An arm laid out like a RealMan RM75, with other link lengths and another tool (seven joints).
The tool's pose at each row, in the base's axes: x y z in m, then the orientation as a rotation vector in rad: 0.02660, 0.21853, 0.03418, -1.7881, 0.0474, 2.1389; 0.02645, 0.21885, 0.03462, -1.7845, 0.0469, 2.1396; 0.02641, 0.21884, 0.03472, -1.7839, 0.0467, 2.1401; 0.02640, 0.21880, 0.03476, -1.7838, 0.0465, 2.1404; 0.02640, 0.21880, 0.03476, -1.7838, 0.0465, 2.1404; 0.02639, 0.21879, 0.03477, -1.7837, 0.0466, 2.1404; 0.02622, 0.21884, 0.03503, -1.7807, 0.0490, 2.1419; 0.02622, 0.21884, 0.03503, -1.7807, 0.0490, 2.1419; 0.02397, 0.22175, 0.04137, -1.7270, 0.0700, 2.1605; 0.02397, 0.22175, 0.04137, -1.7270, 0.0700, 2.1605; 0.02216, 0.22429, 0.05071, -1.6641, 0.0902, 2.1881; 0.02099, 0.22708, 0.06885, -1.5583, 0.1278, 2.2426; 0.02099, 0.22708, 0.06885, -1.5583, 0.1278, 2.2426; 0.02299, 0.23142, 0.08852, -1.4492, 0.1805, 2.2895
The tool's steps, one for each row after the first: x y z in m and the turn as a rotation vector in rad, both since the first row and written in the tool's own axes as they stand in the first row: -0.00032, -0.00034, 0.00031, 0.0012, -0.0023, -0.0013; -0.00042, -0.00034, 0.00037, 0.0011, -0.0029, -0.0013; -0.00046, -0.00031, 0.00037, 0.0009, -0.0031, -0.0013; -0.00046, -0.00031, 0.00037, 0.0009, -0.0031, -0.0013; -0.00047, -0.00030, 0.00038, 0.0010, -0.0031, -0.0012; -0.00069, -0.00035, 0.00061, 0.0031, -0.0051, -0.0004; -0.00069, -0.00035, 0.00061, 0.0031, -0.0051, -0.0004; -0.00574, -0.00368, 0.00474, 0.0315, -0.0400, -0.0009; -0.00574, -0.00368, 0.00474, 0.0315, -0.0400, -0.0009; -0.01382, -0.00738, 0.00898, 0.0592, -0.0842, 0.0016; -0.03038, -0.01323, 0.01444, 0.1018, -0.1622, 0.0157; -0.03038, -0.01323, 0.01444, 0.1018, -0.1622, 0.0157; -0.04847, -0.02174, 0.01760, 0.1546, -0.2377, 0.0351
